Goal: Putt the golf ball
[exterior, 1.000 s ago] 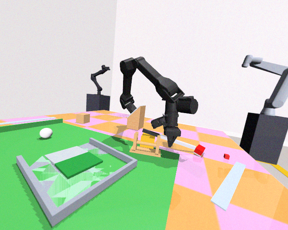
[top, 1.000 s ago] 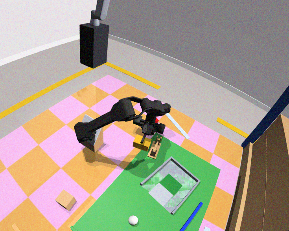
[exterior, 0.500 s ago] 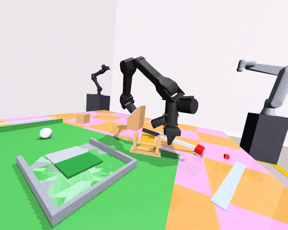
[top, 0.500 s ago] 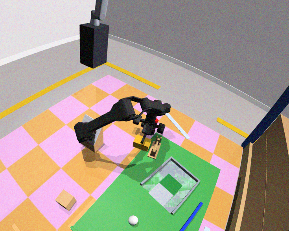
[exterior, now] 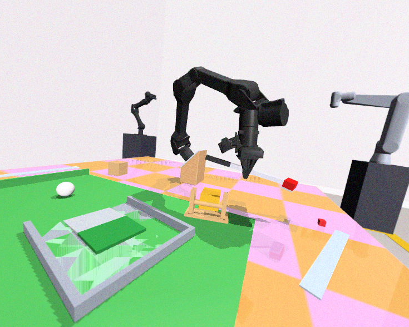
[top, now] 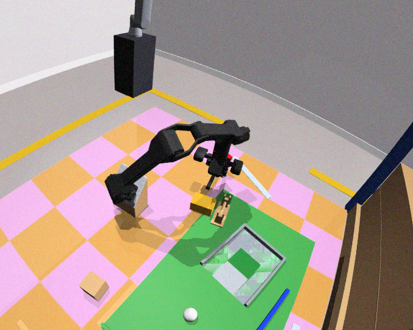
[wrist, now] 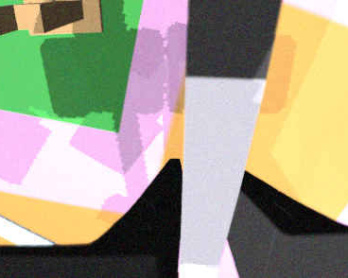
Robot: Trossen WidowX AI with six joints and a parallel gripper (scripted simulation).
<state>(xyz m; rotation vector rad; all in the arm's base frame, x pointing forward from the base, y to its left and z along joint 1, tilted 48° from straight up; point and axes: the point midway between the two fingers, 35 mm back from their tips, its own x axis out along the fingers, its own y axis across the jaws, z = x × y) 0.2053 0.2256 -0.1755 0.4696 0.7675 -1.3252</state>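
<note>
Right now the white golf ball is 49 cm to the right of my gripper tip, 22 cm ahead of it and 8 cm below it. The rest, counted from my gripper tip: yellow block (10 cm to the right, 8 cm below, 2 cm ahead); red putter (2 cm to the left, 2 cm above); wooden stand (10 cm ahead, 8 cm to the right, 7 cm below).
</note>
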